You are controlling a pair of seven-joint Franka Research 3 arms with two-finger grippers.
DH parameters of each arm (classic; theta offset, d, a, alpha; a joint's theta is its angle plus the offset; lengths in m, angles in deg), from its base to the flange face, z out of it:
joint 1: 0 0.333 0 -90
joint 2: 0 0 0 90
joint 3: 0 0.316 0.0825 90
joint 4: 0 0 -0.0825 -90
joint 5: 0 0.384 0 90
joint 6: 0 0 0.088 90
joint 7: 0 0.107 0 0
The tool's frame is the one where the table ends.
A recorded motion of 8 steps. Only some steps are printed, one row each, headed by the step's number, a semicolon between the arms.
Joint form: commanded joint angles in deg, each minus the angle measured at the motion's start. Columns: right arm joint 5, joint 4, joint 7, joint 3, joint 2, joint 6, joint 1; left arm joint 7, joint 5, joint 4, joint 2, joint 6, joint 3, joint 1.
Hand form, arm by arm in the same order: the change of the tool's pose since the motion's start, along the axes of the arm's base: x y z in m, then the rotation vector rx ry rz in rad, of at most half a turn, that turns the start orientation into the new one. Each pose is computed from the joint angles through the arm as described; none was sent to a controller.
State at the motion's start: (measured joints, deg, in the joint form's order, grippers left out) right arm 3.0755 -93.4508 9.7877 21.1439 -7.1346 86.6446 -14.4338; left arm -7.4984 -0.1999 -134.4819 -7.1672 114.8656 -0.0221 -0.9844
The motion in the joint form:
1: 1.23 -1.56 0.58 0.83 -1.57 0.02 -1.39; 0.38 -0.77 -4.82 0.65 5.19 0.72 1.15
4: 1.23 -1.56 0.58 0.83 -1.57 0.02 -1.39; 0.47 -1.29 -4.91 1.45 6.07 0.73 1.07
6: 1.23 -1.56 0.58 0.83 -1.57 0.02 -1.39; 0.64 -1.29 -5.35 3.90 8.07 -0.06 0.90
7: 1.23 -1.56 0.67 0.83 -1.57 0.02 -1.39; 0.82 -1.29 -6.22 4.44 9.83 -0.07 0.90
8: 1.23 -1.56 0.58 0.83 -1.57 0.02 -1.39; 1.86 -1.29 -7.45 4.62 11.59 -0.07 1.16
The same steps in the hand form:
1: -0.0078 -0.0003 -0.0003 0.0093 0.0033 -0.0202; -0.0144 0.0142 -0.0339 -0.0126 0.0049 0.0354
4: -0.0078 -0.0003 -0.0003 0.0093 0.0033 -0.0202; -0.0131 0.0133 -0.0398 -0.0191 0.0050 0.0391
6: -0.0078 -0.0003 -0.0003 0.0093 0.0033 -0.0202; -0.0120 0.0059 -0.0599 -0.0176 0.0206 0.0203
7: -0.0078 -0.0003 -0.0003 0.0092 0.0033 -0.0218; -0.0138 0.0059 -0.0680 -0.0178 0.0145 0.0176
8: -0.0078 -0.0003 -0.0003 0.0093 0.0033 -0.0202; -0.0178 0.0081 -0.0756 -0.0213 0.0082 0.0049

